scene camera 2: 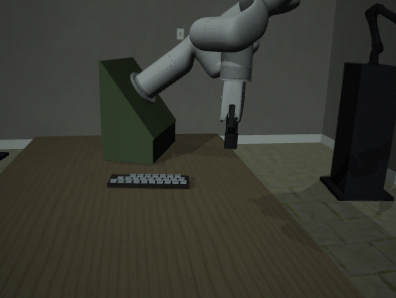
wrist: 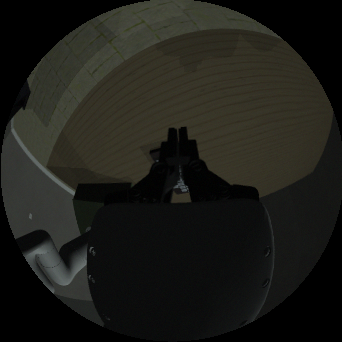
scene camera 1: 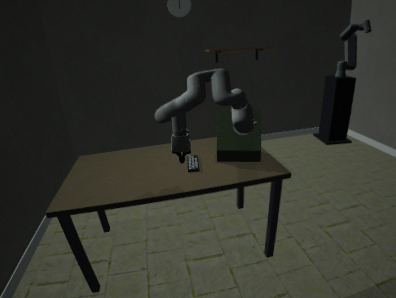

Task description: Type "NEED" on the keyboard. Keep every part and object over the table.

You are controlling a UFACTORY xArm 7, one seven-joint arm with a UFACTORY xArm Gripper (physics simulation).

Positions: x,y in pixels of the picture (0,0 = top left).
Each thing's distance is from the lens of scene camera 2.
dark keyboard (scene camera 2: pixel 163 181): 100 cm
